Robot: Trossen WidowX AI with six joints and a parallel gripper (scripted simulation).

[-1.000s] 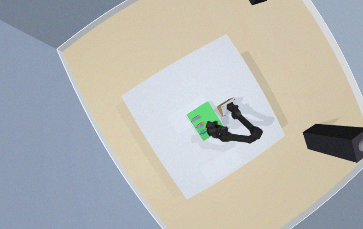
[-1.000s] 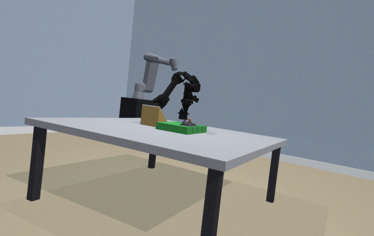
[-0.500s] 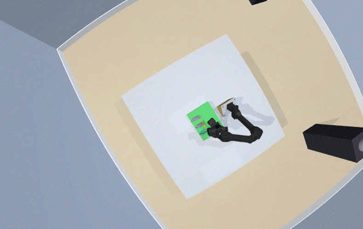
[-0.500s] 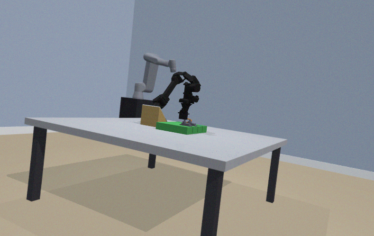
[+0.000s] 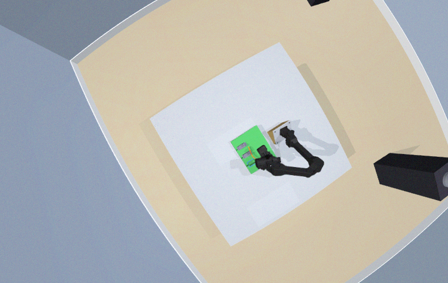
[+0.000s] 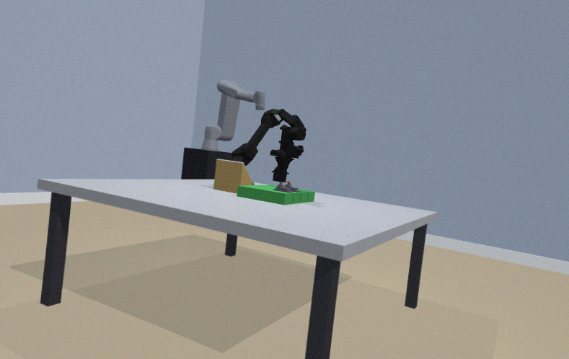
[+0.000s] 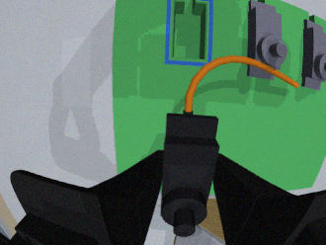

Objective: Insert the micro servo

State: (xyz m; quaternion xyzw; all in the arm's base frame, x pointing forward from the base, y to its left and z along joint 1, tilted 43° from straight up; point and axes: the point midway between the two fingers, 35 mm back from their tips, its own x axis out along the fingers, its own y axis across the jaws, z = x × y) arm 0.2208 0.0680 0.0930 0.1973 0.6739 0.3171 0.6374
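My gripper tip is 1 cm past the green deck, 8 cm to the left of it and 10 cm above it.
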